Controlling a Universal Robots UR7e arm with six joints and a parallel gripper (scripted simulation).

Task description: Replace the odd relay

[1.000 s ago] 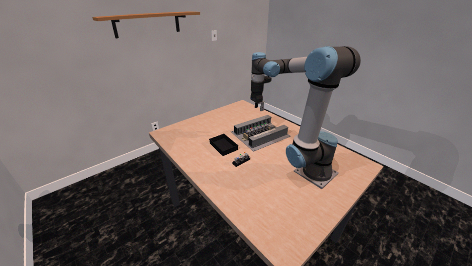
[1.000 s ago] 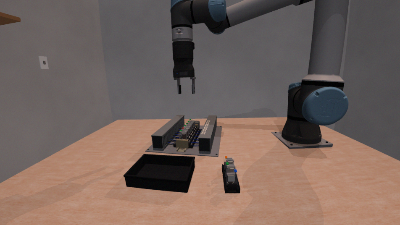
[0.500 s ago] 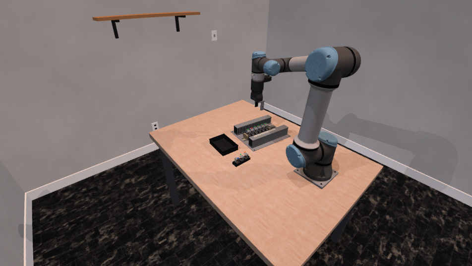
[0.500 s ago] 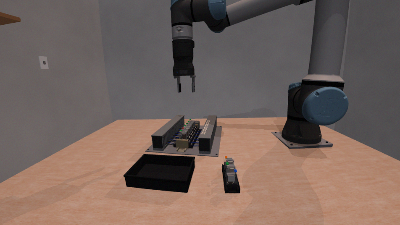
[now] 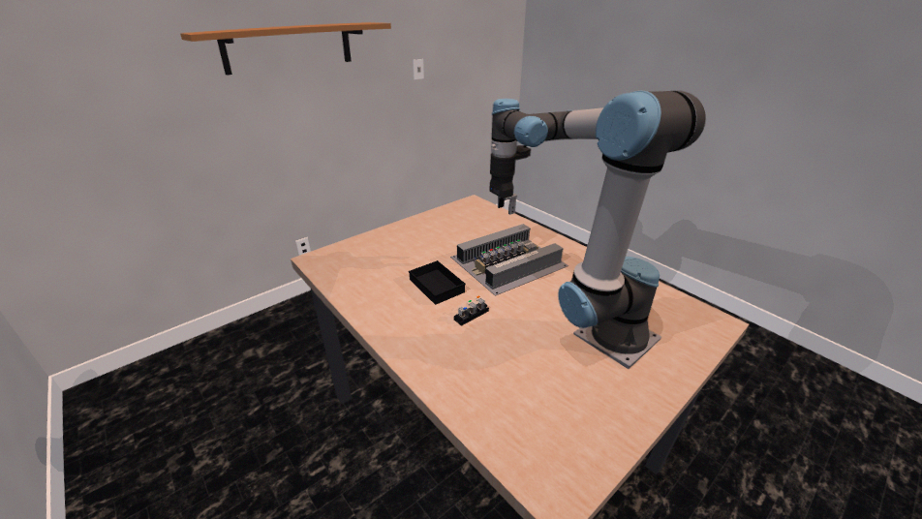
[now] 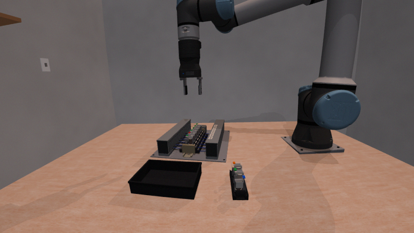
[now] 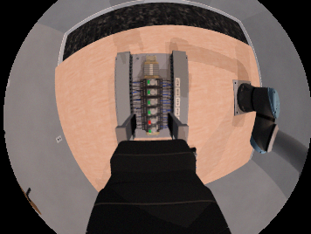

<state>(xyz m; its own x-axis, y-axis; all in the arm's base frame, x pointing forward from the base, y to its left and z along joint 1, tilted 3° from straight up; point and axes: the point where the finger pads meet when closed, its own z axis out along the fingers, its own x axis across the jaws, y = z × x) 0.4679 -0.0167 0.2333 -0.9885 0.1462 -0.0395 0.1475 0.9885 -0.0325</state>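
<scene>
Now: hand 50 mm to the right of the relay and 180 mm above it. From my hand the other things lie so: black tray (50 mm ahead, 260 mm to the left, 210 mm below).
</scene>
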